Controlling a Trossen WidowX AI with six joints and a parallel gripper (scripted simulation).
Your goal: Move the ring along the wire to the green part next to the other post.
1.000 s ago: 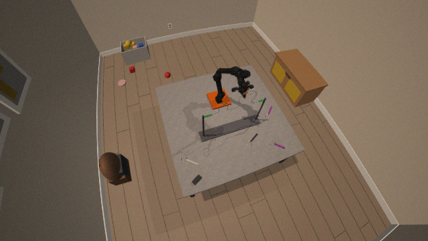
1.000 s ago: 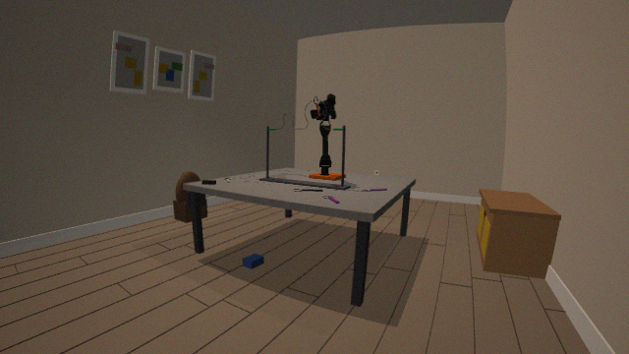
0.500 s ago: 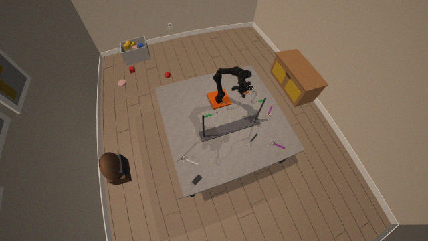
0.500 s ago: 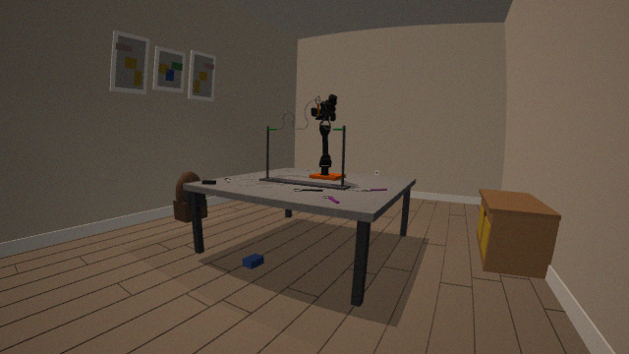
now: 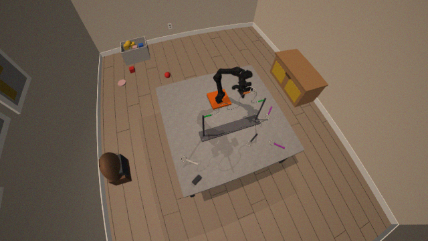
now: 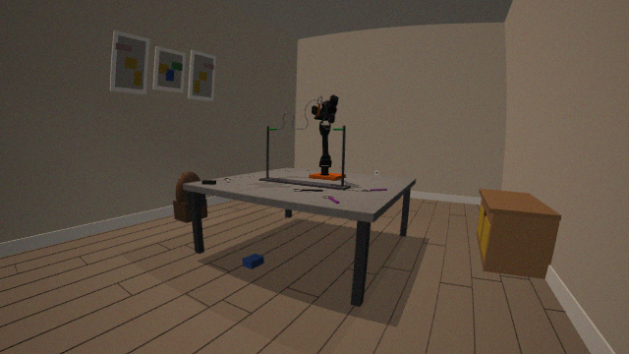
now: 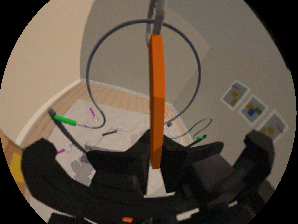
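Now: the ring with orange handle 1 cm ahead of my gripper tip, 3 cm to the left of it and 8 cm above it. Round my gripper tip: dark block 33 cm ahead, 62 cm to the right, 43 cm below.
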